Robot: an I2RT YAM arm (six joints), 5 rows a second.
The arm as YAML. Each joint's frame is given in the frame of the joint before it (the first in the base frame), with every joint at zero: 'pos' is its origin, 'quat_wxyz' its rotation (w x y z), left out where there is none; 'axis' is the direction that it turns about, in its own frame. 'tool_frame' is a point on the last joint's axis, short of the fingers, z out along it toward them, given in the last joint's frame.
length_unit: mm
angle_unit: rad
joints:
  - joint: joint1
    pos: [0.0, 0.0, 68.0]
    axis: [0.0, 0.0, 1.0]
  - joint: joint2
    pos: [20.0, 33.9, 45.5]
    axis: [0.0, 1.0, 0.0]
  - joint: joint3
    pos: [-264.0, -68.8, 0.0]
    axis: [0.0, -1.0, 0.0]
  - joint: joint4
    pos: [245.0, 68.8, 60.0]
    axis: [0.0, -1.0, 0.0]
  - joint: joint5
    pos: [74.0, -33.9, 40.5]
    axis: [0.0, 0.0, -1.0]
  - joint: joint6
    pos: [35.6, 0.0, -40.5]
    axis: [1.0, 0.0, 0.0]
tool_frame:
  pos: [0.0, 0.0, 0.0]
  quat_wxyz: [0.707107, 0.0, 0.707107, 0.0]
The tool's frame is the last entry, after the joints.
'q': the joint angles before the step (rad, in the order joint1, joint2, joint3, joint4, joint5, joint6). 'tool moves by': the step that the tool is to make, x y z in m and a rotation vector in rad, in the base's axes. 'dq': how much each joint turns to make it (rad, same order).
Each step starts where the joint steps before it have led.
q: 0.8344 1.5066 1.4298 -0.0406 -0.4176 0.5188
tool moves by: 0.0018 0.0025 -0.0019 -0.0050 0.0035 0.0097
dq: 0.0001 0.0116 0.0062 -0.0014 -0.0094 -0.0021
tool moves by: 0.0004 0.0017 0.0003 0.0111 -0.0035 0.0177
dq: 0.0008 0.0056 0.0014 0.0161 -0.0174 0.0031
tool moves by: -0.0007 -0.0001 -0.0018 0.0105 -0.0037 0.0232
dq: -0.0009 -0.0028 -0.0148 0.0230 -0.0244 0.0019
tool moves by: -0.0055 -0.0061 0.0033 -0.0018 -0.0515 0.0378
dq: -0.0034 -0.0280 -0.0175 0.0000 -0.0372 -0.0488
